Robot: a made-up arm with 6 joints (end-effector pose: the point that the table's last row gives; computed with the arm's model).
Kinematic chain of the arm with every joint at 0, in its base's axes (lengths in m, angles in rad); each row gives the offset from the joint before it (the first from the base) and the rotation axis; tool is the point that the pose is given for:
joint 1: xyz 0 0 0.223 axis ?
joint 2: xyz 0 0 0 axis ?
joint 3: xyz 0 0 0.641 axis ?
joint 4: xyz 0 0 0 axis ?
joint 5: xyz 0.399 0 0 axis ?
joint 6: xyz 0 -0.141 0 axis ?
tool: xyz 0 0 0
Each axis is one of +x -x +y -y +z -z.
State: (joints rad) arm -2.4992 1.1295 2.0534 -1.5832 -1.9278 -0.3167
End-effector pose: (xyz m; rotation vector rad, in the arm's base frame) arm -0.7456 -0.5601 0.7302 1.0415 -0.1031 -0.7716
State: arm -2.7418 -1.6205 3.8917 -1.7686 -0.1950 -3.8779
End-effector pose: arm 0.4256 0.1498 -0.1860 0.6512 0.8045 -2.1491
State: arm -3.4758 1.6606 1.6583 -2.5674 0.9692 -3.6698
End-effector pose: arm -1.0187 0.2284 0.0880 -1.0070 0.1166 2.1151
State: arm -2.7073 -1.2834 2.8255 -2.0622 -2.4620 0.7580
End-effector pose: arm 0.8839 0.3366 0.1467 1.3517 -2.2672 0.1768
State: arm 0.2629 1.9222 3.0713 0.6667 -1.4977 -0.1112
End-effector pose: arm 0.6908 0.0712 0.4021 -0.0954 0.2851 -0.4057
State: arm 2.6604 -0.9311 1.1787 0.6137 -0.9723 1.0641
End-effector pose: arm 0.7525 -0.2629 0.9064 0.4103 -1.0645 1.2258
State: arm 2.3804 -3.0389 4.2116 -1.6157 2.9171 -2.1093
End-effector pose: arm -0.2047 0.1863 -0.1660 -1.9311 0.8209 0.8614
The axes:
joint 1: +z
joint 2: +y
joint 3: -y
joint 4: -x
joint 5: -y
joint 6: -x

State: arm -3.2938 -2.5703 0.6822 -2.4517 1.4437 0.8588
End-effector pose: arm 0.7279 -0.2217 -0.2712 -1.3465 -1.3758 -0.1644
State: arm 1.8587 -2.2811 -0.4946 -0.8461 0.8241 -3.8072
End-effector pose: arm 0.2226 -0.4224 0.2174 0.6486 -0.7644 -0.2557
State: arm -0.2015 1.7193 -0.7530 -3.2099 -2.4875 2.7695
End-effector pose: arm 0.3485 0.0724 -0.1269 0.3150 -0.0548 -0.2384
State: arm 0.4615 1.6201 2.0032 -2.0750 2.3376 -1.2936
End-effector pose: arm 0.9156 0.5314 0.2260 -1.8092 2.0315 0.8962
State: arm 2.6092 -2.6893 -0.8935 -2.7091 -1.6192 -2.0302
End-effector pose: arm 0.2034 -0.2684 0.0486 1.8658 -0.7943 -0.8817
